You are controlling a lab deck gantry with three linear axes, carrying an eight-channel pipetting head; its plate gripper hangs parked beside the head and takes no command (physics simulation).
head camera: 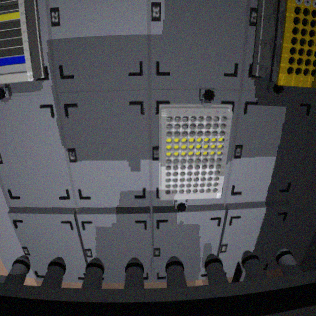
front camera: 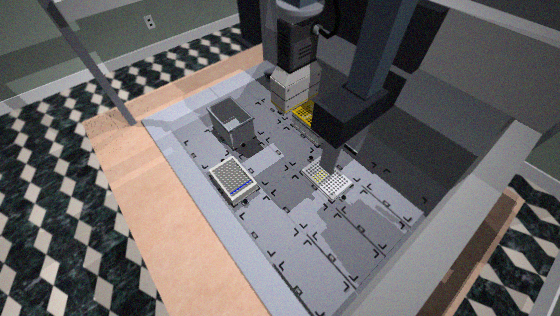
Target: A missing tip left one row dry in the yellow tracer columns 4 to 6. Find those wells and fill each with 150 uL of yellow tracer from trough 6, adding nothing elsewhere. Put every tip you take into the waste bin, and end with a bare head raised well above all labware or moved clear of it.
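Note:
The pipetting head [front camera: 295, 87] hangs high at the back; in the head view its row of nozzles [head camera: 134, 266] is dark and shows no long pale tips. My plate gripper [front camera: 340, 161] hangs beside it, its paddles apart and empty. The white well plate [front camera: 337, 192] [head camera: 195, 110] has three lines of wells that look yellow all across; its other wells look grey. The trough reservoir [front camera: 217, 186] [head camera: 31, 50] shows a blue strip; a yellow strip shows in the head view. The yellow tip rack [front camera: 302, 111] [head camera: 282, 60] has many dark holes and is partly hidden. The waste bin [front camera: 242, 131] stands at the back left.
A slanted grey post [front camera: 95, 72] rises at the deck's left corner. Black corner marks and small round knobs [head camera: 208, 94] [head camera: 181, 206] lie around the labware. The grey front rail [front camera: 462, 185] runs along the right side. A pale patch shows inside the bin.

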